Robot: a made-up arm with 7 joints. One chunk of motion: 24 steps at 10 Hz.
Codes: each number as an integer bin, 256 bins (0 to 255) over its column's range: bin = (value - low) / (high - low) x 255, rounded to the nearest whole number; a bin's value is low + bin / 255 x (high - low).
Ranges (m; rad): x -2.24..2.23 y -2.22..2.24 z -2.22..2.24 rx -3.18..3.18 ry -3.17..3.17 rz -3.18..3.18
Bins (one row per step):
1: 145 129 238 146 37 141
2: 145 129 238 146 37 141
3: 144 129 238 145 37 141
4: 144 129 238 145 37 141
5: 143 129 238 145 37 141
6: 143 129 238 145 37 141
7: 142 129 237 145 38 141
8: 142 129 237 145 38 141
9: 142 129 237 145 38 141
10: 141 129 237 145 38 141
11: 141 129 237 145 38 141
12: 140 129 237 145 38 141
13: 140 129 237 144 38 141
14: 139 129 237 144 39 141
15: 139 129 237 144 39 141
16: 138 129 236 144 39 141
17: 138 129 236 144 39 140
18: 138 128 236 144 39 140
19: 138 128 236 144 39 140
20: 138 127 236 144 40 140
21: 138 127 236 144 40 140
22: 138 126 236 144 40 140
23: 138 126 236 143 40 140
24: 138 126 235 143 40 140
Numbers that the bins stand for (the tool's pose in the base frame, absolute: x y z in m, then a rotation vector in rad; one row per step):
1: 0.3018 0.0362 1.9427 0.4614 -2.2501 0.3367
2: 0.3018 0.0362 1.9427 0.4614 -2.2501 0.3367
3: 0.2842 0.0362 1.9427 0.4365 -2.2501 0.3367
4: 0.2842 0.0362 1.9427 0.4365 -2.2501 0.3367
5: 0.2667 0.0362 1.9427 0.4365 -2.2501 0.3367
6: 0.2667 0.0362 1.9427 0.4365 -2.2501 0.3367
7: 0.2492 0.0362 1.9252 0.4365 -2.2252 0.3367
8: 0.2492 0.0362 1.9252 0.4365 -2.2252 0.3367
9: 0.2492 0.0362 1.9252 0.4365 -2.2252 0.3367
10: 0.2316 0.0362 1.9252 0.4365 -2.2252 0.3367
11: 0.2316 0.0362 1.9252 0.4365 -2.2252 0.3367
12: 0.2141 0.0362 1.9252 0.4365 -2.2252 0.3367
13: 0.2141 0.0362 1.9252 0.4115 -2.2252 0.3367
14: 0.1966 0.0362 1.9252 0.4115 -2.2004 0.3367
15: 0.1966 0.0362 1.9252 0.4115 -2.2004 0.3367
16: 0.1791 0.0362 1.9077 0.4115 -2.2004 0.3367
17: 0.1791 0.0362 1.9077 0.4115 -2.2004 0.3118
18: 0.1791 0.0187 1.9077 0.4115 -2.2004 0.3118
19: 0.1791 0.0187 1.9077 0.4115 -2.2004 0.3118
20: 0.1791 0.0013 1.9077 0.4115 -2.1755 0.3118
21: 0.1791 0.0013 1.9077 0.4115 -2.1755 0.3118
22: 0.1791 -0.0162 1.9077 0.4115 -2.1755 0.3118
23: 0.1791 -0.0162 1.9077 0.3866 -2.1755 0.3118
24: 0.1791 -0.0162 1.8902 0.3866 -2.1755 0.3118

